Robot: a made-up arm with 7 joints.
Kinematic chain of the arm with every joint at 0, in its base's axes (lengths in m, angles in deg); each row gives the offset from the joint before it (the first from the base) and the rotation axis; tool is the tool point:
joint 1: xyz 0 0 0.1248 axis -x
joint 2: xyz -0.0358 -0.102 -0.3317 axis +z
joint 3: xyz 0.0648 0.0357 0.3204 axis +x
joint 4: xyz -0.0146 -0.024 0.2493 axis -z
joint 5: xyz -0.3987 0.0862 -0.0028 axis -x
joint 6: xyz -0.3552 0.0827 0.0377 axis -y
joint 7: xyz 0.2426 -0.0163 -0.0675 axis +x
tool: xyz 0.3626 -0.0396 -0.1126
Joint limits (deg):
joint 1: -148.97..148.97
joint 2: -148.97..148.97
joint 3: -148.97..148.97
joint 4: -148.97..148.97
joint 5: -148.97..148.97
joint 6: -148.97..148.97
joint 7: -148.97..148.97
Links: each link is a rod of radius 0.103 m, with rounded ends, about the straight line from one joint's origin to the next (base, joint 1, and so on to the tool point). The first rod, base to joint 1, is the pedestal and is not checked.
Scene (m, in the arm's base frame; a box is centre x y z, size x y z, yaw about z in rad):
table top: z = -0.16
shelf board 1: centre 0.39 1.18 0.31 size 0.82 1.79 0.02 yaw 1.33
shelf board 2: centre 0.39 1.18 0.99 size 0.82 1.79 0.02 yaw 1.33
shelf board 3: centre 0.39 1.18 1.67 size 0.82 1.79 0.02 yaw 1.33
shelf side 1: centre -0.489 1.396 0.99 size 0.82 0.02 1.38 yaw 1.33
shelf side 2: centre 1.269 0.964 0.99 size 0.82 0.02 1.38 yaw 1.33
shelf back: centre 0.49 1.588 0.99 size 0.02 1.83 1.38 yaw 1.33
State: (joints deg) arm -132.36 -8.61 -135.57 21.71 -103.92 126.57 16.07
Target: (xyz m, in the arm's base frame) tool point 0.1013 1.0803 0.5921
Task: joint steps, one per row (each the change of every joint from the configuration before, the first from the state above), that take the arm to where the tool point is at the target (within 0.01 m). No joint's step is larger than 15 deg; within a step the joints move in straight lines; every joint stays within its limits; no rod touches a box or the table.
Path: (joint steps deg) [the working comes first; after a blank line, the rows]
Joints at the target: -148.97 30.34 -123.71 101.46 -117.95 138.13 11.73
Straight joint move there: touches shelf board 1, shelf side 1.

1: -2.37 5.62 5.46 14.91 -2.21 -6.38 -0.66
2: -2.38 5.63 5.47 14.91 -2.21 -6.38 -0.66
3: -2.37 5.62 5.46 14.91 -2.22 -6.39 -0.66
4: -2.37 5.63 5.46 14.90 -2.21 -6.38 -0.66
5: -2.37 5.62 5.46 14.91 -2.21 -6.38 -0.66
6: -2.38 5.62 5.47 14.91 -2.21 -6.38 -0.65
7: -2.37 5.63 5.46 14.91 -2.21 -6.38 -0.66
8: 0.00 -0.11 -6.60 -6.15 0.36 14.05 0.07
9: 0.00 -0.10 -6.59 -6.16 0.37 14.06 0.06
10: 0.00 -0.11 -6.60 -6.15 0.36 14.06 0.07
11: 0.00 -0.10 -6.59 -6.15 0.36 14.06 0.07

